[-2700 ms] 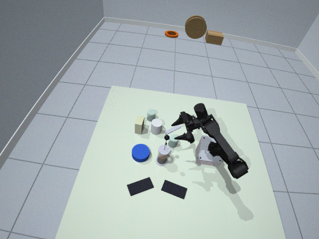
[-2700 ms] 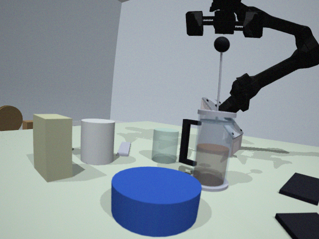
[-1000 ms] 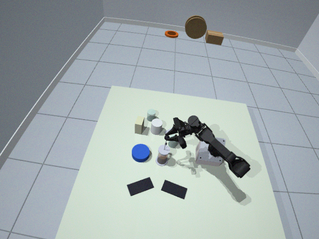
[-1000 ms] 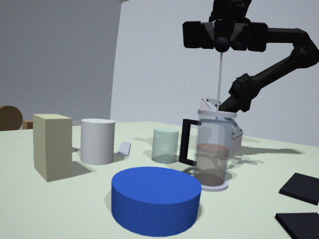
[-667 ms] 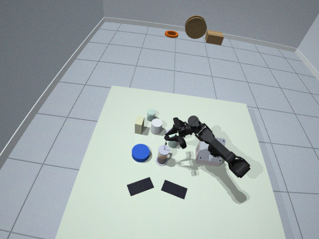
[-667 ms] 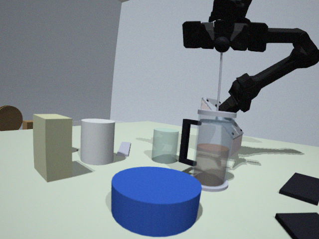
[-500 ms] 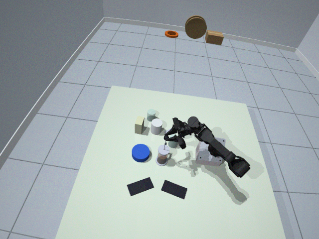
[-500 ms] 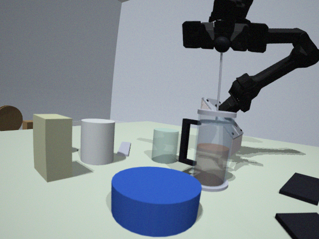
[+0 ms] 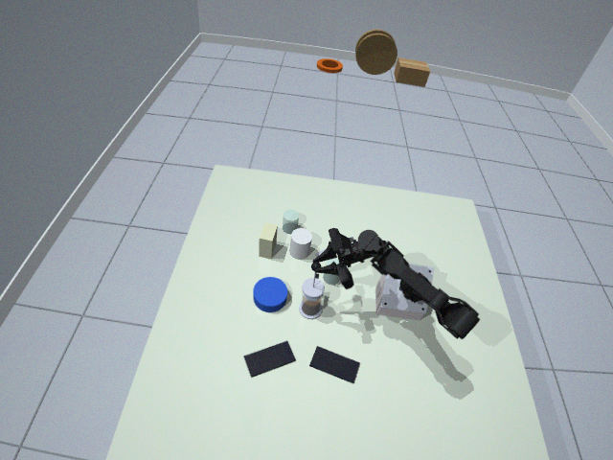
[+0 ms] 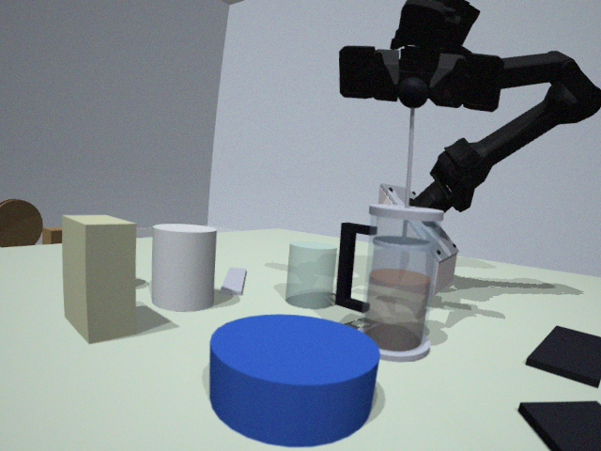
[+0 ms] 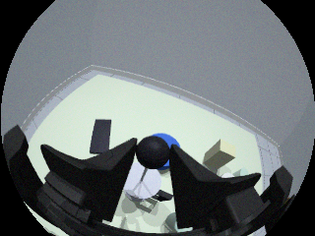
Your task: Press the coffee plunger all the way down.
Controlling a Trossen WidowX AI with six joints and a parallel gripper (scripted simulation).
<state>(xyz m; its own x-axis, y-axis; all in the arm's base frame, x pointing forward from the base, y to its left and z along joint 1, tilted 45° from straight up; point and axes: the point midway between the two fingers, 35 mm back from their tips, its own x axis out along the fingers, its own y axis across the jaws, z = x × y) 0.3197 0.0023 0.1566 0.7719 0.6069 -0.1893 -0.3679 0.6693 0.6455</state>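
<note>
The glass coffee press is 130 mm below my gripper tip, 20 mm to the right of it and 10 mm behind it. From my gripper tip the other things lie so: cream block: 220 mm to the right, 200 mm below, 200 mm ahead; then white cylinder: 250 mm to the right, 210 mm below, 80 mm ahead.
</note>
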